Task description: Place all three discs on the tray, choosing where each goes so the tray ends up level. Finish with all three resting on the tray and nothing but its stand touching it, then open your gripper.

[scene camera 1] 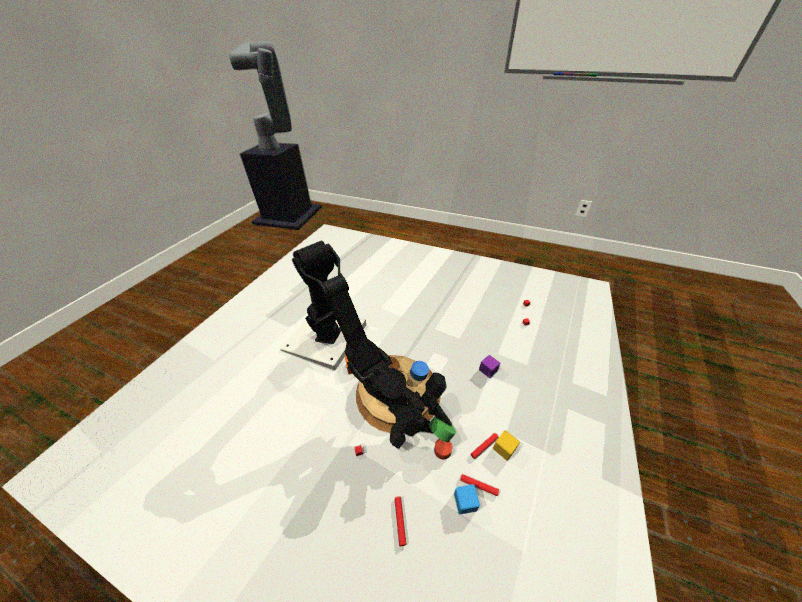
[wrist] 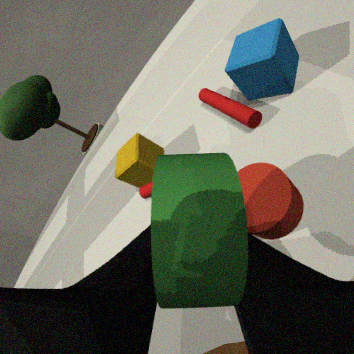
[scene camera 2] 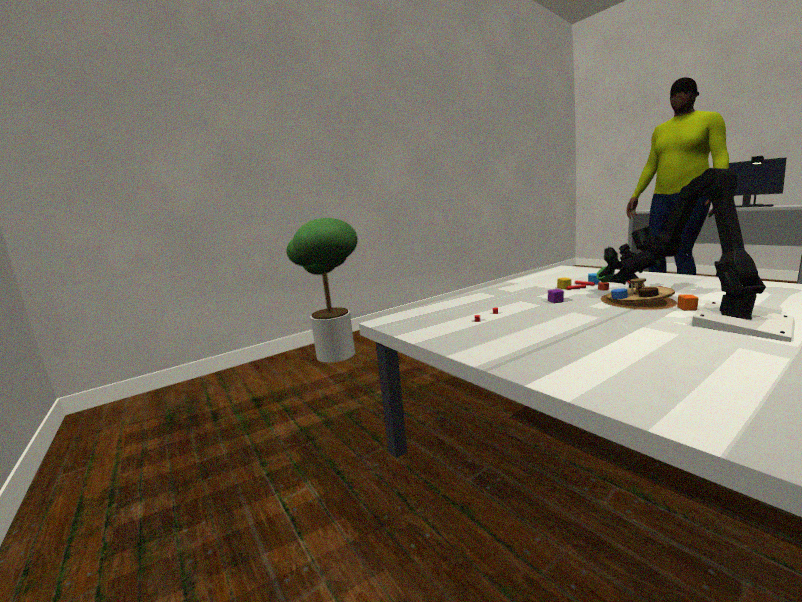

Observation:
The gripper [scene camera 1: 447, 429] holds a green disc [wrist: 198, 231], clear of everything else. A red disc [wrist: 273, 205], a yellow cube [wrist: 135, 159] and a blue cube [wrist: 263, 60] rest on the table. Also in view: a round wooden tray [scene camera 1: 377, 409].
The gripper also shows in the wrist view [wrist: 190, 226] and in scene camera 2 [scene camera 2: 600, 278].

